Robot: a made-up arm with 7 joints.
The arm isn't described. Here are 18 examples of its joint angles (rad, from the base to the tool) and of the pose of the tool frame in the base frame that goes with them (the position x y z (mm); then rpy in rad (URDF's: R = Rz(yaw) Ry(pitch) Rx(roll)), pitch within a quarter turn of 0, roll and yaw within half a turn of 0).
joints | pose
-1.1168 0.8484 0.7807 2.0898 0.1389 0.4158 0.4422 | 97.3 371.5 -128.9 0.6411 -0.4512 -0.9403
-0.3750 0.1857 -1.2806 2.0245 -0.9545 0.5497 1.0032 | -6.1 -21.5 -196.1 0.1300 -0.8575 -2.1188
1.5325 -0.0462 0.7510 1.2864 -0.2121 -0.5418 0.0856 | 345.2 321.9 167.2 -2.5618 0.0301 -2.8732
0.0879 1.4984 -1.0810 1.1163 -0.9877 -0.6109 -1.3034 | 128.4 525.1 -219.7 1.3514 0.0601 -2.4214
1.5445 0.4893 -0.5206 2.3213 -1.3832 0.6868 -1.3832 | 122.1 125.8 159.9 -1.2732 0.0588 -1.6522
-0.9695 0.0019 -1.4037 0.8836 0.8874 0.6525 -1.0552 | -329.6 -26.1 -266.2 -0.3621 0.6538 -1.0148
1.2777 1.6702 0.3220 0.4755 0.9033 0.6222 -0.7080 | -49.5 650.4 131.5 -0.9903 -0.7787 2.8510
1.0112 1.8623 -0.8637 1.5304 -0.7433 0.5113 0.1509 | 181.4 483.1 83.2 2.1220 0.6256 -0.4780
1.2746 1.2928 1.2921 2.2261 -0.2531 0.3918 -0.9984 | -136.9 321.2 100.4 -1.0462 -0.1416 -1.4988
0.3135 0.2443 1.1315 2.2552 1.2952 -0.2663 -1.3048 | 96.0 367.2 -21.5 -1.2546 0.2626 3.0905
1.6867 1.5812 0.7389 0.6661 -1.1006 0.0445 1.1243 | -124.6 628.9 103.7 1.7015 -1.1779 -0.6793
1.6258 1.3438 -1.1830 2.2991 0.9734 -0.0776 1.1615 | 188.5 214.7 83.0 0.8505 -0.5902 -2.9015
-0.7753 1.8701 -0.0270 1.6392 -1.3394 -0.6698 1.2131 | 228.3 401.7 -133.3 -1.2177 0.0815 3.0521
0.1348 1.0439 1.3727 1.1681 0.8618 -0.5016 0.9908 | 43.5 596.5 25.6 2.7850 -0.1919 -2.4059
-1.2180 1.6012 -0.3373 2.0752 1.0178 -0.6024 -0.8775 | 7.4 306.0 -223.5 0.2768 -0.7963 -0.1902
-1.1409 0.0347 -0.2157 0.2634 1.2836 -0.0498 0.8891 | -433.9 172.3 -270.9 -0.0906 0.3618 1.2105
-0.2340 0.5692 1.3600 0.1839 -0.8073 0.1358 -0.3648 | -84.6 483.5 -397.4 1.1024 -0.0770 0.4719
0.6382 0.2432 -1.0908 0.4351 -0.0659 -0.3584 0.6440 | 338.5 194.2 -372.4 0.2790 -0.6302 -1.6987
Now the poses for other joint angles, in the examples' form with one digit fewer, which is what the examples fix.
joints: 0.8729 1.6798 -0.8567 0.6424 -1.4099 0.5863 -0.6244
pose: 115 644 35 -2.735 0.905 0.829
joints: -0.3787 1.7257 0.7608 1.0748 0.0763 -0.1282 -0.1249
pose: 231 522 137 2.110 -0.067 -1.318
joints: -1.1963 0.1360 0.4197 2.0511 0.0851 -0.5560 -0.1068
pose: -41 280 -240 1.427 -1.187 -1.206
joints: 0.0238 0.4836 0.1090 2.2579 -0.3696 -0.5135 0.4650
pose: 199 233 -70 1.956 -0.069 -2.605
